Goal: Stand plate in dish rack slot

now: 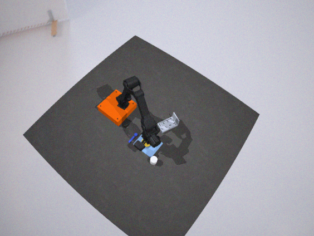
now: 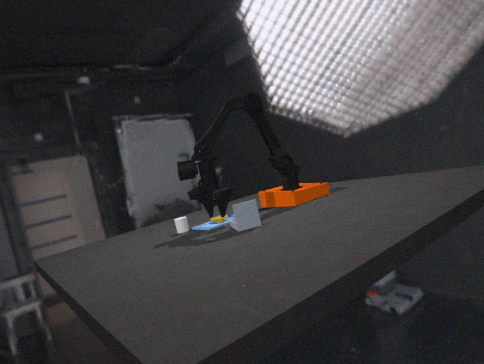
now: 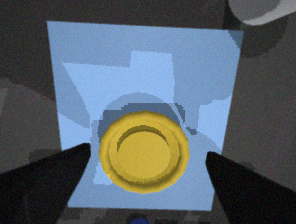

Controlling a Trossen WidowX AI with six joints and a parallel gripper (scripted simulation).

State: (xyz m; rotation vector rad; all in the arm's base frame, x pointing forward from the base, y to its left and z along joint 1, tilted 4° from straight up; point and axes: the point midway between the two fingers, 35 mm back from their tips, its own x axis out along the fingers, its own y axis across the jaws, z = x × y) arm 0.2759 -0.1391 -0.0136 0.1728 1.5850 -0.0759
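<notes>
Right now the plate is 10 mm below my gripper tip. Round my gripper tip: white cup: 100 mm ahead, 80 mm to the right; grey dish rack: 190 mm to the left, 50 mm ahead; blue spoon: 100 mm behind, 20 mm below, 10 mm to the right.
</notes>
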